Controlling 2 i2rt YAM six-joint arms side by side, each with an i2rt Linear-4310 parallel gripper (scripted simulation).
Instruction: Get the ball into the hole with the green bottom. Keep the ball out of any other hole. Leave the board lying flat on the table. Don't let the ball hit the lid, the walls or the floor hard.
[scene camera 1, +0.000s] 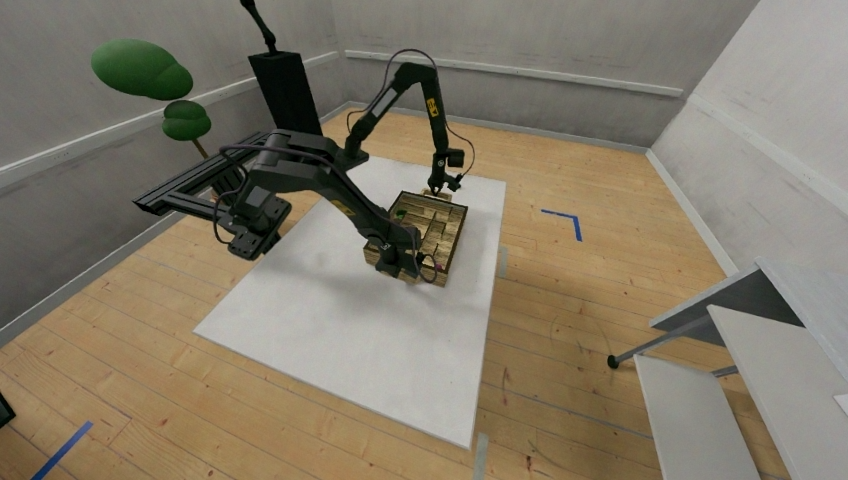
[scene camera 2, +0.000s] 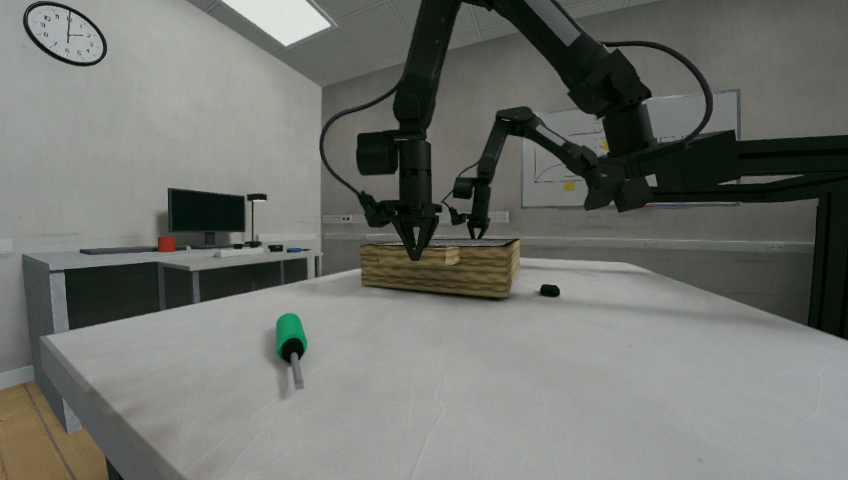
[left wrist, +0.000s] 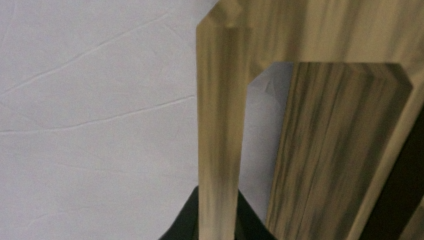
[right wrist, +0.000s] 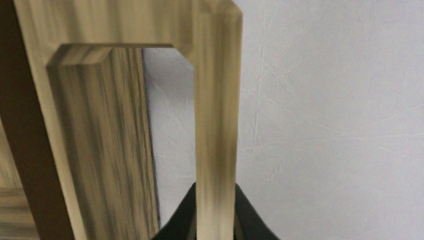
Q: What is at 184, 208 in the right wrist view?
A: The right gripper.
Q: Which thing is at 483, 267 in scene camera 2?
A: A wooden maze board.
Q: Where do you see the left gripper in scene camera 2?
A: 416, 260
